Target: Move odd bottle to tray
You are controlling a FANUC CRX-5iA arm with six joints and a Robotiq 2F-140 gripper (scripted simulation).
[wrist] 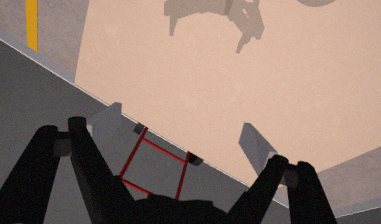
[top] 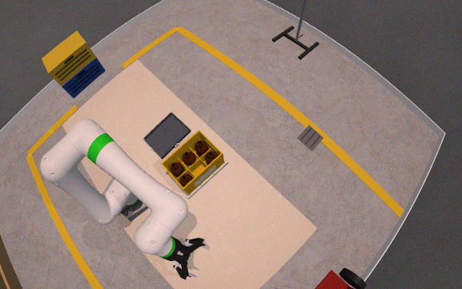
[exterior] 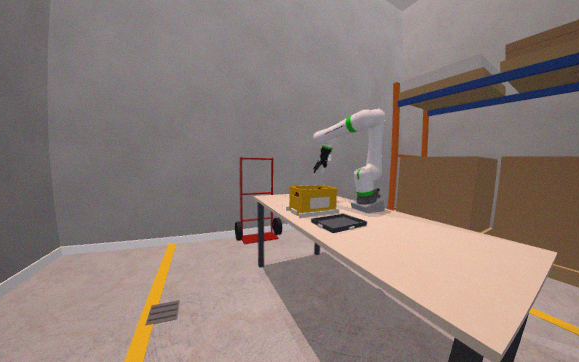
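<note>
The yellow crate lies 36 cm ahead of my hand, 38 cm to the left of it and 16 cm below it. The rest, counted from my hand: dark tray 40 cm ahead, 66 cm to the left, 23 cm below; brown bottle 36 cm ahead, 42 cm to the left, 15 cm below.
</note>
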